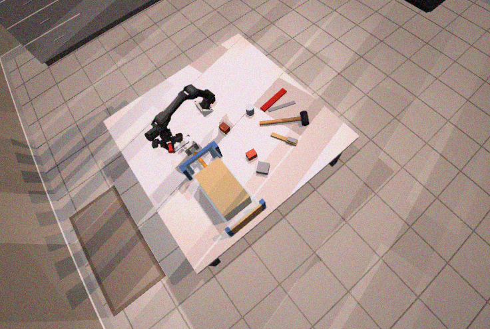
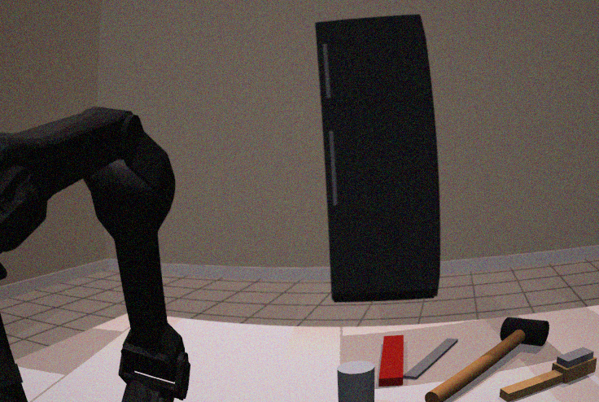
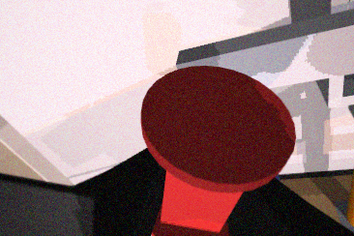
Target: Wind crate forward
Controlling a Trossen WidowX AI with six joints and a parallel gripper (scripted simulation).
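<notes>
My gripper tip is now 2 cm past the winch handle, 4 cm to the right of it and 3 cm above it. Round my gripper tip: clear-panelled cubby: 37 cm ahead, 16 cm to the left, 2 cm below; then grey hand winch: 5 cm behind, 9 cm to the left, 10 cm below; then red knob: 1 cm behind.
</notes>
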